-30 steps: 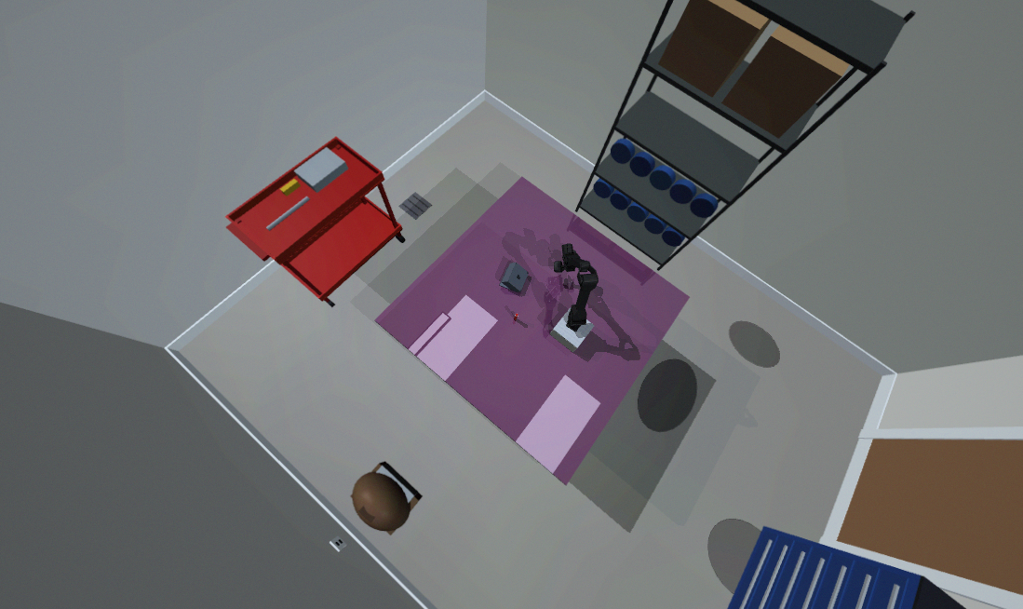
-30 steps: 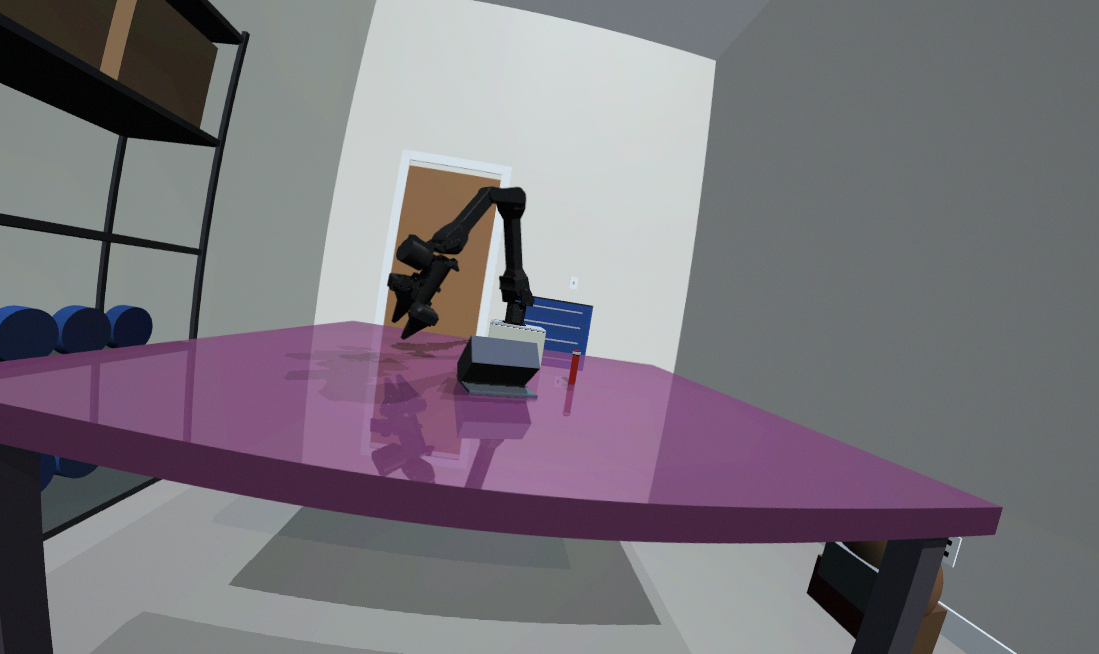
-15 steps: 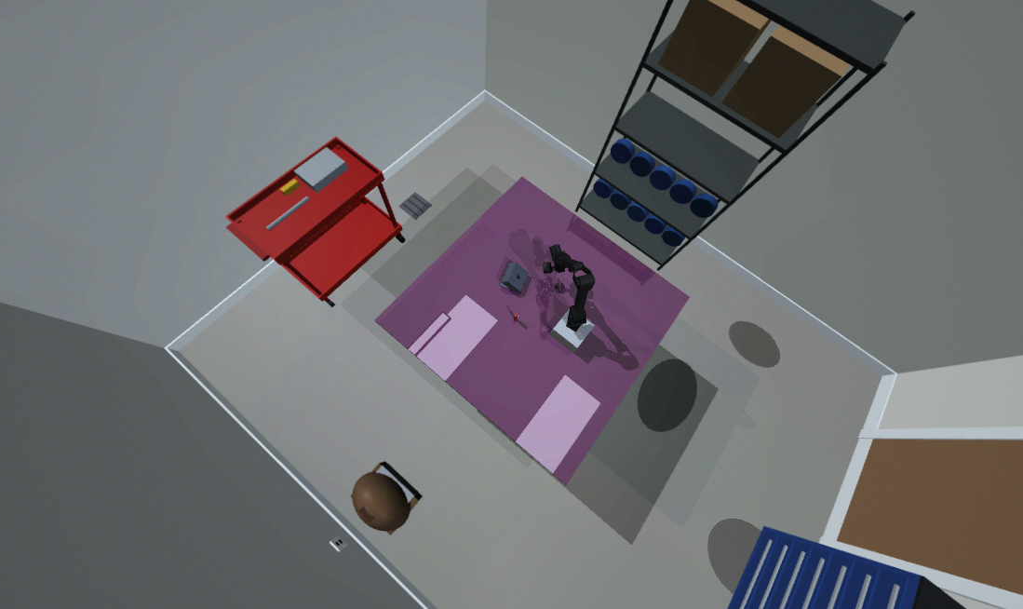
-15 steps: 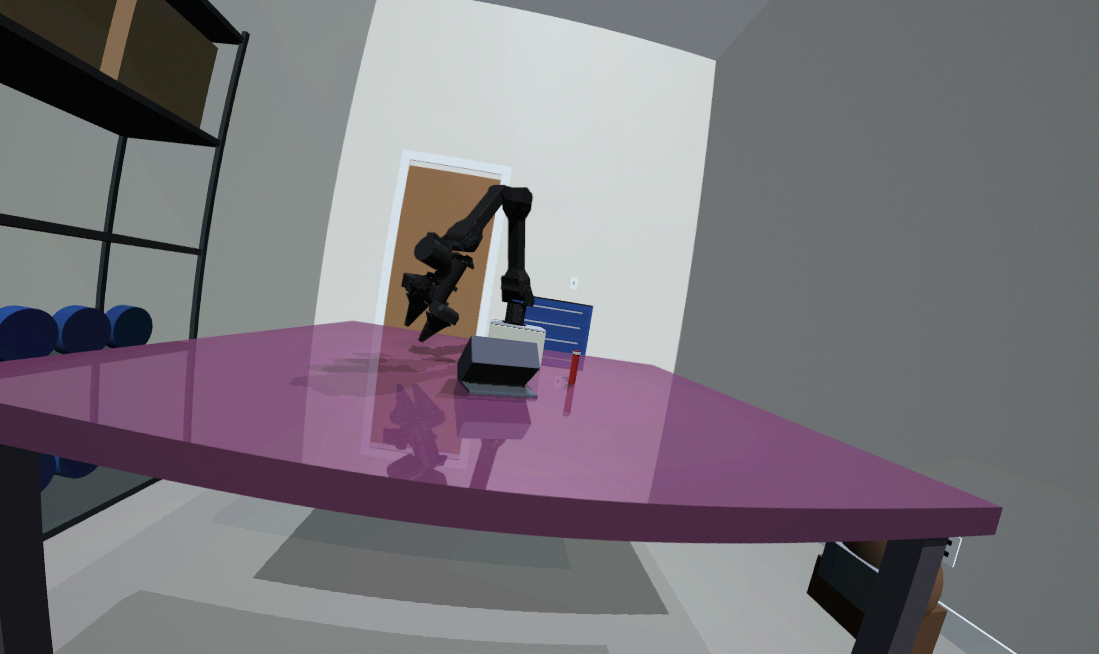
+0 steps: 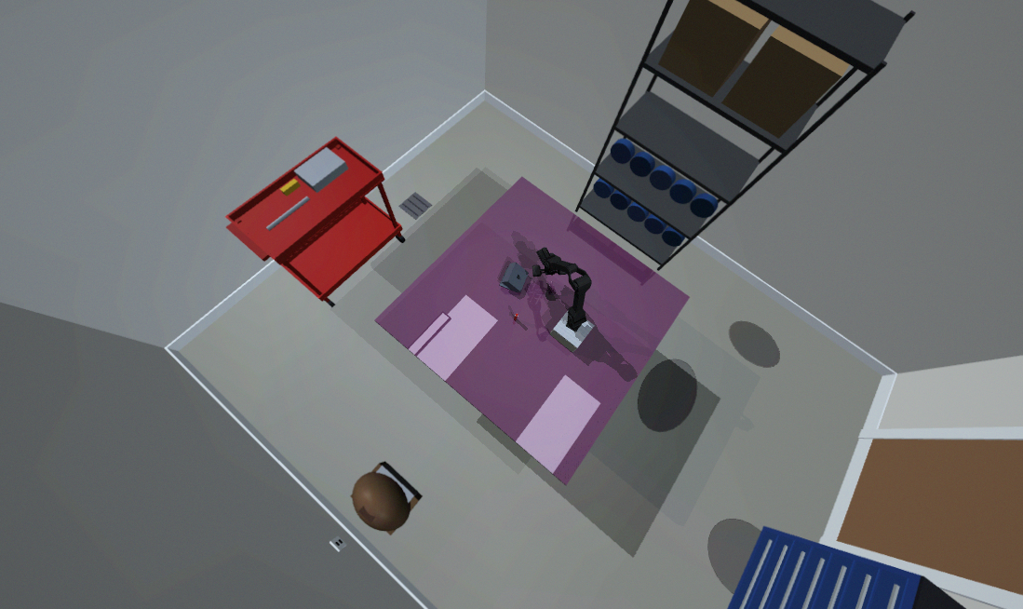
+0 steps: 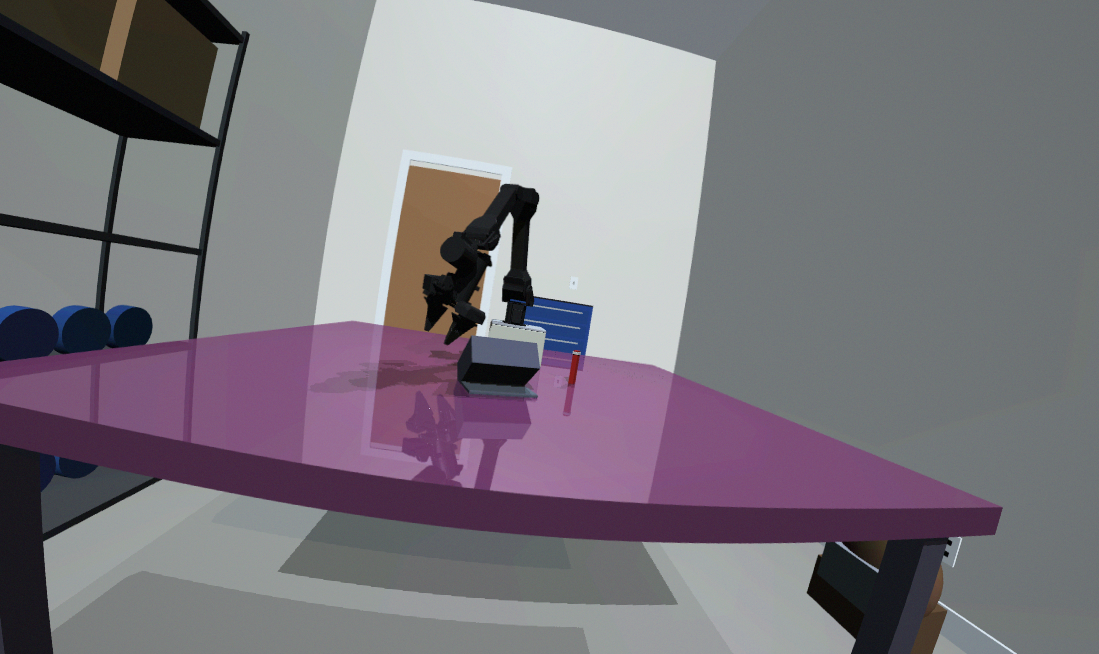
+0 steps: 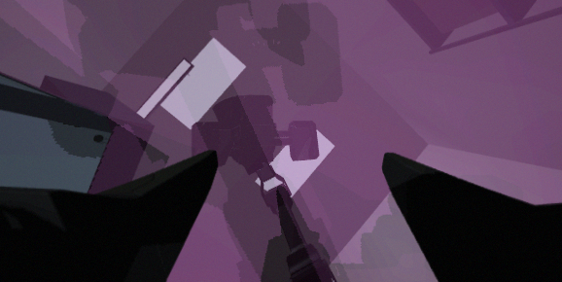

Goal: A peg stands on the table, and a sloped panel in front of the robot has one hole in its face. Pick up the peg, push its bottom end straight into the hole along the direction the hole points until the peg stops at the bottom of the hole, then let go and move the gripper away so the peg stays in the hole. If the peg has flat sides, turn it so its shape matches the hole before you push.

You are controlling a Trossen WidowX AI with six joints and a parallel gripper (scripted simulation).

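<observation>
Right now the red peg is 330 mm to the left of my gripper tip, 20 mm ahead of it and 10 mm below it. Also, from my gripper tip: grey sloped panel: 150 mm ahead, 130 mm to the left, 20 mm below.
</observation>
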